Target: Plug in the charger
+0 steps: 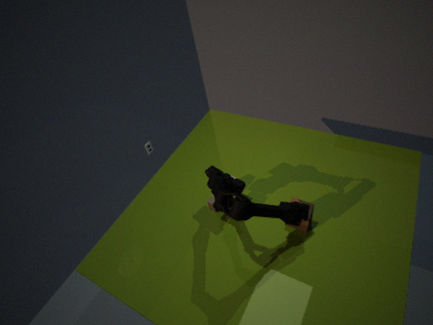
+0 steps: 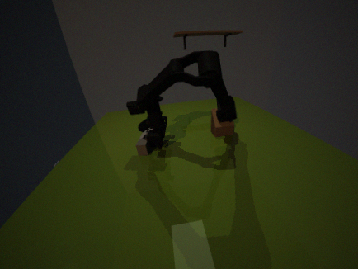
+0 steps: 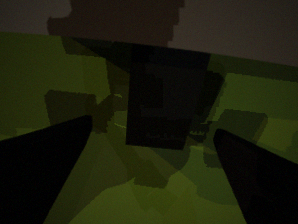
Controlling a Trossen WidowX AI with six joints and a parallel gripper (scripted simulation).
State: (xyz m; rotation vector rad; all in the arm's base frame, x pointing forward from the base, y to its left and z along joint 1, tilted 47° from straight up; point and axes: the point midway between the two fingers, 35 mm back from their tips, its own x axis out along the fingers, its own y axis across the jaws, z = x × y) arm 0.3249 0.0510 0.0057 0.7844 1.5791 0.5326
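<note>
Now: the charger 50 mm ahead of my gripper tip, 10 mm to the right of it and 10 mm above it.
</note>
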